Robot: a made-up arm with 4 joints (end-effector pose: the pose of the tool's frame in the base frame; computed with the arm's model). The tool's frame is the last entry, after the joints. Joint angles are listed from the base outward.
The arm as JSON. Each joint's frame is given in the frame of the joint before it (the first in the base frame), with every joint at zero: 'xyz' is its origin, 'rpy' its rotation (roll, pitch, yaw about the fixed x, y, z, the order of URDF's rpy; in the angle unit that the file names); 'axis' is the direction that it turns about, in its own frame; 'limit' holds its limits. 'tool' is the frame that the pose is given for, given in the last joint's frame.
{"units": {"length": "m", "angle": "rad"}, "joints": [
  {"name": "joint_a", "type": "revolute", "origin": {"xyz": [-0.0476, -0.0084, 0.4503], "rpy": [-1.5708, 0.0, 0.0]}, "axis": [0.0, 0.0, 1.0], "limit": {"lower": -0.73, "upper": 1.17}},
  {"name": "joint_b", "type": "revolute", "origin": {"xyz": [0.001, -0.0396, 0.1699], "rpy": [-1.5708, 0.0, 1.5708]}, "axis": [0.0, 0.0, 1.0], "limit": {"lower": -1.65, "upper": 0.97}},
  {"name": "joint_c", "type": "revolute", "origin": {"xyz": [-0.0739, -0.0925, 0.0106], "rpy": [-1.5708, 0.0, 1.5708]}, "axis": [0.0, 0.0, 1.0], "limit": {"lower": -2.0, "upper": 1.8}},
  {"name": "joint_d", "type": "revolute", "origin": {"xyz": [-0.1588, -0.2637, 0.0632], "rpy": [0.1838, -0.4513, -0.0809]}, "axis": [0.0, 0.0, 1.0], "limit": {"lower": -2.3, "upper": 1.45}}
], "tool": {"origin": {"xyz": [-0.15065, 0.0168, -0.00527], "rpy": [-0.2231, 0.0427, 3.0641]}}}
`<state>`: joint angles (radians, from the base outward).
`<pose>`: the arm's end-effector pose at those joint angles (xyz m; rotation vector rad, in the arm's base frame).
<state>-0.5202 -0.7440 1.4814 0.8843</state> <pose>-0.2658 -0.0631 0.2388 1.3806 0.8567 -1.8234</pose>
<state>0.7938 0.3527 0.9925 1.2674</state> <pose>-0.2158 0.0746 0.8495 -0.5834 -0.0940 -2.3032</pose>
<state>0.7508 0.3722 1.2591 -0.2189</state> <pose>-0.2187 0.1765 0.7705 0.0914 0.2191 2.7083</pose>
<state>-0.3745 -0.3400 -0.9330 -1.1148</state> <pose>-0.0690 0.4076 0.7302 -0.2398 -0.0144 -0.5644</pose>
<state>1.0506 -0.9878 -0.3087 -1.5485</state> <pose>0.2193 0.1712 0.6899 0.0678 1.2082 -0.4894</pose>
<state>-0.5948 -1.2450 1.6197 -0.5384</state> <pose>-0.2626 0.0447 0.2933 -0.6066 -2.3180 1.6043</pose>
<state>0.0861 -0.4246 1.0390 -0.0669</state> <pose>-0.4098 0.1732 0.6057 -0.4719 -0.7627 2.1908</pose>
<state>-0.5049 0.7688 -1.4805 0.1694</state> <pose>0.2636 0.4787 0.4203 -1.0821 0.0972 -0.2816</pose>
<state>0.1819 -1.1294 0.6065 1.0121</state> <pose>-0.4683 0.1297 0.6705 -0.3003 -1.3767 2.4264</pose>
